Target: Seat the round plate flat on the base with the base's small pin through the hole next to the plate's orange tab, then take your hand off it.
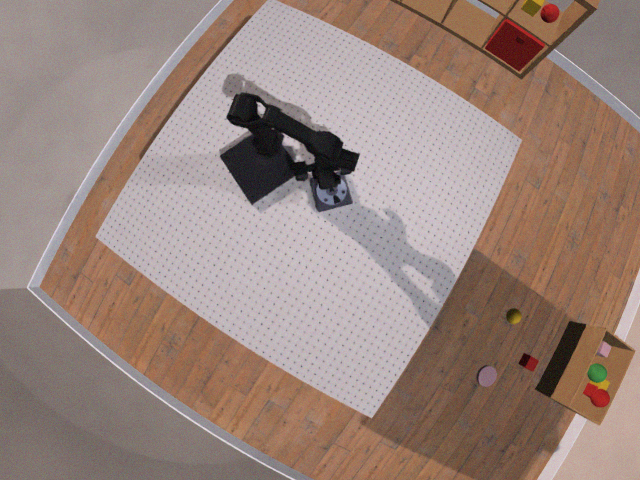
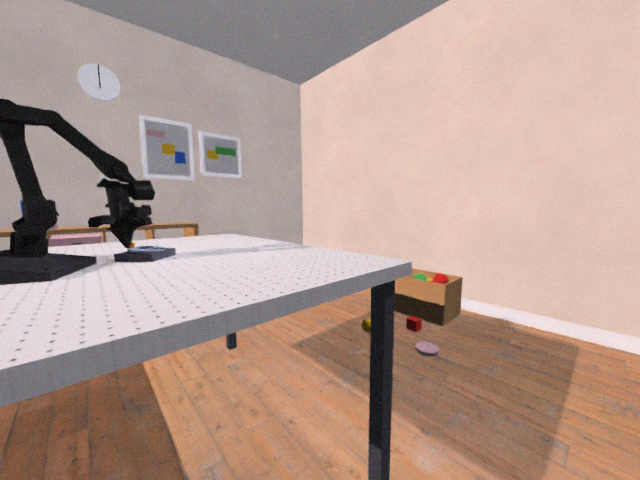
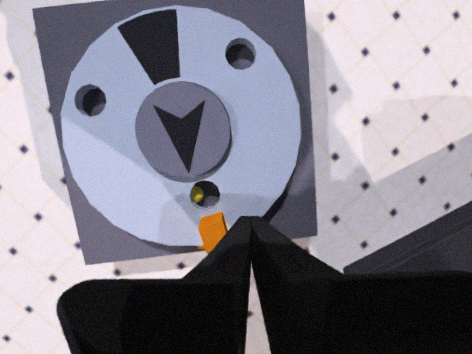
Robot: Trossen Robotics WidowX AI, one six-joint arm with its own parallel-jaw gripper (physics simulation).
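Places are measured from the arm's base along level axes (x ahead, y left, z up), in centimetres.
Pixels of known places: gripper, fingertip midpoint: [image 2: 127, 247] [image 3: 249, 225]; arm's base, origin of the base link: [image 1: 267, 148] [image 2: 27, 255].
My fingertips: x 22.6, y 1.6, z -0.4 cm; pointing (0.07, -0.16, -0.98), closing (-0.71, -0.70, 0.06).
Observation:
For each thing: its top centre in the pictures, then the offset to it from my fingertips. "spot": a spot on its surface instead. Level surfaces: height alone.
- round pale blue plate, middle of its top: [image 3: 175, 126] [image 1: 331, 188] [image 2: 146, 242] dx +5.2, dy -1.1, dz +1.5 cm
- dark square base, middle of its top: [image 3: 183, 130] [image 1: 331, 189] [image 2: 146, 246] dx +5.0, dy -1.1, dz +0.1 cm
- brass pin, surface spot: [image 3: 197, 194] spot: dx +2.6, dy +0.7, dz -0.9 cm
- hole, surface spot: [image 3: 211, 192] spot: dx +2.1, dy +0.3, dz -1.4 cm
- orange tab, middle of its top: [image 3: 214, 239] [image 2: 131, 242] dx +1.1, dy +1.1, dz +1.5 cm
- orange mark, surface spot: [image 3: 200, 247] spot: dx +0.5, dy +2.8, dz -1.3 cm
- white dotted table, its level: dz -3.8 cm
The round pale blue plate [image 1: 323, 194] [image 2: 149, 248] [image 3: 265, 115] lies around the hub of the dark square base [image 1: 321, 207] [image 2: 147, 255] [image 3: 295, 30]. I cannot tell whether it is fully flat. The brass pin [image 3: 197, 194] shows at the left side of the hole [image 3: 211, 192] next to the orange tab [image 2: 132, 244] [image 3: 212, 231], off the hole's centre. An orange mark [image 3: 200, 247] peeks out at the base's edge, just below the tab. My gripper [image 1: 332, 189] [image 2: 129, 246] [image 3: 249, 225] is shut and empty, its tips beside the tab's right side and partly hiding it.
The arm's dark mount [image 1: 255, 170] [image 2: 46, 267] stands close beside the base on the white dotted table [image 1: 289, 289] [image 2: 232, 289]. Off the table are an open toy box [image 1: 573, 372] [image 2: 429, 291], a yellow ball [image 1: 513, 316], a red cube [image 1: 528, 361] and a pink disc [image 1: 486, 376] on the floor.

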